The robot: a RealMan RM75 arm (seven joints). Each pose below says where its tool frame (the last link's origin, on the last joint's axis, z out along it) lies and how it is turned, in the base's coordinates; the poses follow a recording.
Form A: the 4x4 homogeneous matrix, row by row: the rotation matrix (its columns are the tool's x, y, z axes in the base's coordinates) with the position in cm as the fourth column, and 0 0 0 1 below. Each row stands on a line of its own.
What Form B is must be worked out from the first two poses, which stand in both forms.
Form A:
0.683 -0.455 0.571 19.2
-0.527 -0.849 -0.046 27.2
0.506 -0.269 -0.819 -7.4
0 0 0 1
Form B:
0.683 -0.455 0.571 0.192
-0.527 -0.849 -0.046 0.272
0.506 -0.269 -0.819 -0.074
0 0 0 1

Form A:
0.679 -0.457 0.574 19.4
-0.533 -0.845 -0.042 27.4
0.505 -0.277 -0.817 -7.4
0 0 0 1
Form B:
0.679 -0.457 0.574 0.194
-0.533 -0.845 -0.042 0.274
0.505 -0.277 -0.817 -0.074
0 0 0 1

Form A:
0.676 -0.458 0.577 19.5
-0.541 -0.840 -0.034 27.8
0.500 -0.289 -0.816 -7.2
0 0 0 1
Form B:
0.676 -0.458 0.577 0.195
-0.541 -0.840 -0.034 0.278
0.500 -0.289 -0.816 -0.072
0 0 0 1

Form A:
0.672 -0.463 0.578 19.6
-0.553 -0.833 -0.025 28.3
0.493 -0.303 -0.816 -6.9
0 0 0 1
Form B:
0.672 -0.463 0.578 0.196
-0.553 -0.833 -0.025 0.283
0.493 -0.303 -0.816 -0.069
0 0 0 1

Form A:
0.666 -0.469 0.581 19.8
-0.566 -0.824 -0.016 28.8
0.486 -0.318 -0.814 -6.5
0 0 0 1
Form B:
0.666 -0.469 0.581 0.198
-0.566 -0.824 -0.016 0.288
0.486 -0.318 -0.814 -0.065
0 0 0 1

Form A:
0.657 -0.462 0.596 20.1
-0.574 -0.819 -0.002 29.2
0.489 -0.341 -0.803 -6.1
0 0 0 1
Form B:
0.657 -0.462 0.596 0.201
-0.574 -0.819 -0.002 0.292
0.489 -0.341 -0.803 -0.061
0 0 0 1

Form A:
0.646 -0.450 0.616 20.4
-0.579 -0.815 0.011 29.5
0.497 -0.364 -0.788 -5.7
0 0 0 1
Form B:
0.646 -0.450 0.616 0.204
-0.579 -0.815 0.011 0.295
0.497 -0.364 -0.788 -0.057
0 0 0 1

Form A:
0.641 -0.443 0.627 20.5
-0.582 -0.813 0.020 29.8
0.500 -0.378 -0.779 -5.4
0 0 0 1
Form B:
0.641 -0.443 0.627 0.205
-0.582 -0.813 0.020 0.298
0.500 -0.378 -0.779 -0.054
0 0 0 1

